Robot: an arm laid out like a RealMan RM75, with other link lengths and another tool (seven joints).
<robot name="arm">
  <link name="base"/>
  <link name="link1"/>
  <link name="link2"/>
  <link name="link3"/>
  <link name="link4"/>
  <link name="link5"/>
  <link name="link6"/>
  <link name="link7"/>
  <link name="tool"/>
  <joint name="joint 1" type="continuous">
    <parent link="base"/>
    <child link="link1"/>
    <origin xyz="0 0 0.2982"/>
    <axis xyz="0 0 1"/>
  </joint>
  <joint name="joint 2" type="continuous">
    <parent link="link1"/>
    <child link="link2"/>
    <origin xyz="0 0 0"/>
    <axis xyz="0 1 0"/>
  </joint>
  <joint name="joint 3" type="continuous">
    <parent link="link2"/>
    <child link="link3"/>
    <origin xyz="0 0 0.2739"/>
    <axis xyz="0 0 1"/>
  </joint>
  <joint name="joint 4" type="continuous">
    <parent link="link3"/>
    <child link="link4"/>
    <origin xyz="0 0 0"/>
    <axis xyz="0 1 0"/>
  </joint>
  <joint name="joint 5" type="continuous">
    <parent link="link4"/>
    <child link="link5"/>
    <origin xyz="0 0 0.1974"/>
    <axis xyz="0 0 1"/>
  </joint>
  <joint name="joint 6" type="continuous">
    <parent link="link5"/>
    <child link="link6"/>
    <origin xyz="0 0 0"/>
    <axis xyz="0 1 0"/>
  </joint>
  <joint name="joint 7" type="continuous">
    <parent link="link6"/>
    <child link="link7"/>
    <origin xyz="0 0 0.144"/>
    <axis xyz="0 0 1"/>
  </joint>
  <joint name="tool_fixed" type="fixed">
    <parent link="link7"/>
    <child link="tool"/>
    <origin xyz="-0.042 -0.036 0.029" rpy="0 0.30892 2.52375"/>
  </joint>
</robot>
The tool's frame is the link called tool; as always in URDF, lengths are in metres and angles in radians. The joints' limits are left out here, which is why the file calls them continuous.
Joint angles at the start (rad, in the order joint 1, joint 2, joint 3, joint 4, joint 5, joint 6, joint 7):
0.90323 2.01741 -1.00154 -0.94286 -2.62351 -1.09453 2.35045
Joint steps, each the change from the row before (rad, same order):
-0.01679 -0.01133 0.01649 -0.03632 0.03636 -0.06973 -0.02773
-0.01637 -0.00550 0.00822 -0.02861 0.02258 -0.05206 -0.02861
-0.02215 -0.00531 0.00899 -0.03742 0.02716 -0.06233 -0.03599
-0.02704 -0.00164 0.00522 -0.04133 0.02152 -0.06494 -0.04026
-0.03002 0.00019 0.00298 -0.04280 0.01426 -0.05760 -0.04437
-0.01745 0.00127 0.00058 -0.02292 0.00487 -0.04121 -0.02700
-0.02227 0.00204 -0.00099 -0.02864 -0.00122 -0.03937 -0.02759
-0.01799 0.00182 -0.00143 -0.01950 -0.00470 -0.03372 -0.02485
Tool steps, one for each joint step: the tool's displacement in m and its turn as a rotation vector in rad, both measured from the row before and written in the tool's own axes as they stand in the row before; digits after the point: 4 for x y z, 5 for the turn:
0.0003 -0.0018 -0.0082 0.03224 0.02300 0.00671
-0.0002 -0.0040 -0.0055 0.03039 0.01317 -0.00644
0.0002 -0.0057 -0.0068 0.03641 0.01720 -0.01203
-0.0005 -0.0089 -0.0062 0.04293 0.01241 -0.01911
-0.0013 -0.0096 -0.0062 0.03941 0.00594 -0.02771
-0.0012 -0.0081 -0.0023 0.03362 0.00111 -0.01453
-0.0025 -0.0088 -0.0033 0.03087 -0.00606 -0.01717
-0.0030 -0.0084 -0.0018 0.03074 -0.00799 -0.01302

